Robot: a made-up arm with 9 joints. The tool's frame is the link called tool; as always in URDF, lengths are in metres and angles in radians. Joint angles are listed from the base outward.
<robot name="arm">
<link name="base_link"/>
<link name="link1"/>
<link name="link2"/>
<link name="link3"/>
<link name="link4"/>
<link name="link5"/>
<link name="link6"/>
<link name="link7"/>
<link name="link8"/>
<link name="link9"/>
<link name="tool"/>
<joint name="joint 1" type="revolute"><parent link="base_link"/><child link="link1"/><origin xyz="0 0 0.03"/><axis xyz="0 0 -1"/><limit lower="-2.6" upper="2.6"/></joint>
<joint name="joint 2" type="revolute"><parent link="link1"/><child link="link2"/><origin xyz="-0.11 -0.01 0.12"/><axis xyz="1 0 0"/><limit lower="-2.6" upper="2.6"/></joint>
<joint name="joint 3" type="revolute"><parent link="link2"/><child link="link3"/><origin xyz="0.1 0.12 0.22"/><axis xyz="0 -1 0"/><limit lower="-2.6" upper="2.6"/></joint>
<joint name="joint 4" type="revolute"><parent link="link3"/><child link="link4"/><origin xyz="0.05 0.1 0.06"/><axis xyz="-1 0 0"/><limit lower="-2.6" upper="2.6"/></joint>
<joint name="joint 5" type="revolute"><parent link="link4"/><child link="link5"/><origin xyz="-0.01 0.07 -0.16"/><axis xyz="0 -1 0"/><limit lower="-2.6" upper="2.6"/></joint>
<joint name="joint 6" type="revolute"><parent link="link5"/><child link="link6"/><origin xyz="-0.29 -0.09 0.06"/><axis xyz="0 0 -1"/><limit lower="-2.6" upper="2.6"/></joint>
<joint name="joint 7" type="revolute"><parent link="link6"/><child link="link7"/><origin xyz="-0.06 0 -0.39"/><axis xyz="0 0 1"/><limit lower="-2.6" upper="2.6"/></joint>
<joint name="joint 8" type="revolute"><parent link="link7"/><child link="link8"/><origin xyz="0.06 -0.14 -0.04"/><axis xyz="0 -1 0"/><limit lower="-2.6" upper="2.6"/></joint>
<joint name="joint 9" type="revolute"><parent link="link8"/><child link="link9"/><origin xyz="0.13 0.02 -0.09"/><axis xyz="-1 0 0"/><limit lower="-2.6" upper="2.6"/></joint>
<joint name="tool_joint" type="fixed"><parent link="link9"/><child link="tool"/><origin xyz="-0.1 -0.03 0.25"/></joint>
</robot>
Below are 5 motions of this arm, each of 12 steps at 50 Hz.
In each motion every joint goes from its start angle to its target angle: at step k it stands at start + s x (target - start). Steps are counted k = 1, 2, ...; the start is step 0. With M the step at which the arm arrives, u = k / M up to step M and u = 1 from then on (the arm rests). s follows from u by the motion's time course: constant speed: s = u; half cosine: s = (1 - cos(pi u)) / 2; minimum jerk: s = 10 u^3 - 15 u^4 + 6 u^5.
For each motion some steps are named. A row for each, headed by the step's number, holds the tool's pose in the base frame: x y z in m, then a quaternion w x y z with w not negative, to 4 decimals.
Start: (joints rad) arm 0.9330 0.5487 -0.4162 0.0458 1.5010 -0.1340 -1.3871 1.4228 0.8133
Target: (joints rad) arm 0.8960 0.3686 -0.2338 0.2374 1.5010 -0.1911 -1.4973 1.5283 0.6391
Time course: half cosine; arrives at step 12
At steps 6, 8, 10, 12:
6: 0.3338 0.0443 -0.0676 0.2275 0.2674 0.2933 0.8892
8: 0.3233 0.0083 -0.0896 0.2390 0.2838 0.3529 0.8590
10: 0.3149 -0.0198 -0.1032 0.2469 0.2949 0.3953 0.8341
12: 0.3117 -0.0305 -0.1076 0.2497 0.2988 0.4106 0.8245

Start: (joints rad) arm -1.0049 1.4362 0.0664 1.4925 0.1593 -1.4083 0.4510 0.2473 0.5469
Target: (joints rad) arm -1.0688 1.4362 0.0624 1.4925 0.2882 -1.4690 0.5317 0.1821 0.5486
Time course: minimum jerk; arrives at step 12
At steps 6, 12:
6: 0.1368 -0.3349 -0.0441 0.1085 -0.0014 -0.3655 0.9245
12: 0.1537 -0.3166 -0.0608 0.0482 -0.0184 -0.3857 0.9212

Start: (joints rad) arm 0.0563 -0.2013 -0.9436 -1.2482 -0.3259 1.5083 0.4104 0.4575 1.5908
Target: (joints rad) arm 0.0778 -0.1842 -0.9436 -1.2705 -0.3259 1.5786 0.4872 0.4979 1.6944
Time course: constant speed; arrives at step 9
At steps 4, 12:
4: -0.1705 0.7681 0.3314 0.4586 -0.3964 0.7945 -0.0362
12: -0.1620 0.7798 0.3321 0.4517 -0.4057 0.7944 -0.0179

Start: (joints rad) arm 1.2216 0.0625 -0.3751 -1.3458 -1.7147 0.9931 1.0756 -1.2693 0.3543
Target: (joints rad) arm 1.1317 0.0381 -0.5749 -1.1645 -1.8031 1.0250 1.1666 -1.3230 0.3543
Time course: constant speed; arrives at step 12
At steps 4, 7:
4: 0.0795 0.3035 0.5534 0.3372 0.5110 0.3999 0.6820
7: 0.0741 0.2921 0.5682 0.2931 0.5183 0.4074 0.6925

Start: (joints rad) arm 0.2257 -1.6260 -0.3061 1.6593 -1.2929 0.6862 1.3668 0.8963 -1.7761
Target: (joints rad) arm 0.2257 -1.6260 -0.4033 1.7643 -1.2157 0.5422 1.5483 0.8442 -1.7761
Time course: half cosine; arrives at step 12
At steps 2, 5, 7, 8, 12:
2: -0.1792 0.5882 0.2279 0.7832 -0.4116 0.0433 -0.4640
5: -0.1762 0.5732 0.2474 0.7781 -0.3820 0.0586 -0.4952
7: -0.1749 0.5608 0.2626 0.7714 -0.3564 0.0712 -0.5223
8: -0.1746 0.5552 0.2693 0.7676 -0.3444 0.0769 -0.5351
12: -0.1749 0.5441 0.2823 0.7582 -0.3192 0.0882 -0.5617

